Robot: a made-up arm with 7 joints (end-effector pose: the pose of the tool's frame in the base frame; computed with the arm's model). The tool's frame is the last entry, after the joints. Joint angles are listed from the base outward.
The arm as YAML. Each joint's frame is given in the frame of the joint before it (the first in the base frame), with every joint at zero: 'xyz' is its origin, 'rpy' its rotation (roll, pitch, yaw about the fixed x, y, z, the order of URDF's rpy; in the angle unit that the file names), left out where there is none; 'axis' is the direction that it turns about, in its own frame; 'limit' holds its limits. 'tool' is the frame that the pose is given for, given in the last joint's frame.
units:
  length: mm
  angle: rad
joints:
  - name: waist
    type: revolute
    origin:
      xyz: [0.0, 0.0, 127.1]
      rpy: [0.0, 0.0, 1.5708]
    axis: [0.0, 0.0, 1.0]
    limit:
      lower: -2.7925
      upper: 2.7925
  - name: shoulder
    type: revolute
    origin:
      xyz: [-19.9, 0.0, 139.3]
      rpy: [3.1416, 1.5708, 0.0]
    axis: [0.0, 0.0, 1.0]
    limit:
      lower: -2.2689
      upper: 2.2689
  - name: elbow
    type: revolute
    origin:
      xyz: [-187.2, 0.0, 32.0]
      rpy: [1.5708, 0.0, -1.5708]
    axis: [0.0, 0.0, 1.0]
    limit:
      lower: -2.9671
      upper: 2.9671
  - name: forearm
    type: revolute
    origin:
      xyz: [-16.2, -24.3, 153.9]
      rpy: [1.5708, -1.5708, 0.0]
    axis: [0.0, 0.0, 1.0]
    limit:
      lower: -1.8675
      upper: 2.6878
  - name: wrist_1
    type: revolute
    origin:
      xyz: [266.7, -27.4, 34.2]
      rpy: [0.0, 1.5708, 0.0]
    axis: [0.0, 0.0, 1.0]
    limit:
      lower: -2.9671
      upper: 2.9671
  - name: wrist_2
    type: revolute
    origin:
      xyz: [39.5, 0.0, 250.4]
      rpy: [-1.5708, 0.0, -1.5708]
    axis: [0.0, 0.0, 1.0]
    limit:
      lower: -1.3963
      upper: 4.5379
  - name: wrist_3
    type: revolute
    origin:
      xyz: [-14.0, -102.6, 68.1]
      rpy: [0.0, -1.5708, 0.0]
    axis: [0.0, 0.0, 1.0]
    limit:
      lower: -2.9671
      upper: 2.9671
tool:
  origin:
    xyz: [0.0, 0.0, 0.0]
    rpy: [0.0, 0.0, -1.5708]
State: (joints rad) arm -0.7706 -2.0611 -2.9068 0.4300 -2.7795 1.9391 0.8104
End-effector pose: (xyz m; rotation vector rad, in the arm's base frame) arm 0.3499 -0.7565 0.0730 -0.5954 1.6950 -2.2564
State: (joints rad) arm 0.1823 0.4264 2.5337 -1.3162 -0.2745 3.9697 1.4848
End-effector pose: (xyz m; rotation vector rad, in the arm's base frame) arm 0.1858 -0.2013 0.8360 -2.4765 -1.5519 0.1428
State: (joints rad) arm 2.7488 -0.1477 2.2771 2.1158 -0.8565 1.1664 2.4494
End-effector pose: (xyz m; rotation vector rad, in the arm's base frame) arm 0.2245 -0.4843 0.5150 0.0982 -2.8462 1.2877
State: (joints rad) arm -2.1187 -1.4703 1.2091 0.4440 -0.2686 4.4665 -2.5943
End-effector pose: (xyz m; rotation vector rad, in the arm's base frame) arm -0.2629 -0.7408 0.1868 -0.8114 -1.3355 -1.5711
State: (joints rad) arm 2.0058 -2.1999 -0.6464 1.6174 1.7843 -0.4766 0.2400
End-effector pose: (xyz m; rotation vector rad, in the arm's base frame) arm 0.3396 0.0062 -0.3440 2.0260 -0.4368 -1.3411
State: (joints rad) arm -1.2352 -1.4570 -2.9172 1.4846 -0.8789 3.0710 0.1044
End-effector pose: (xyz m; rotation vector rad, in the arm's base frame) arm 0.0055 -0.4754 0.7284 1.7083 0.7035 -1.3439
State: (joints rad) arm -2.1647 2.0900 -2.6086 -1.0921 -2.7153 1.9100 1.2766
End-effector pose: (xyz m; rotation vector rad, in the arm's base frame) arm 0.4028 0.6180 0.3724 1.1616 1.3960 2.2792
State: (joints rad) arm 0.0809 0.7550 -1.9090 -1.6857 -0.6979 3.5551 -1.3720
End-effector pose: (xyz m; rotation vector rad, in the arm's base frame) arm -0.1112 0.3221 0.4872 2.0388 -0.9957 1.8151
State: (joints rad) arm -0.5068 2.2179 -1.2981 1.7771 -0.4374 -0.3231 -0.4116
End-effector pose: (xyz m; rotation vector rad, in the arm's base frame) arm -0.5531 -0.4529 0.2058 -1.6973 0.8374 -1.8965
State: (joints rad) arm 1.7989 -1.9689 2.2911 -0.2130 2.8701 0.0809 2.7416
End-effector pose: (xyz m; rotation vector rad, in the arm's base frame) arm 0.0415 0.9233 -0.0595 -2.2038 0.8147 -1.5717
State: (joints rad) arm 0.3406 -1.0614 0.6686 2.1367 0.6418 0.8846 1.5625
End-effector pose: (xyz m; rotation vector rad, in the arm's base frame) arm 0.1691 0.2934 -0.1132 1.9108 -1.4873 -1.3692
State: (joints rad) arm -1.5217 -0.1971 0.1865 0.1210 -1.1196 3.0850 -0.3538
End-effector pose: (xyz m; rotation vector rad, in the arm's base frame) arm -0.0311 -0.0838 1.0347 -0.4880 1.2736 0.4797
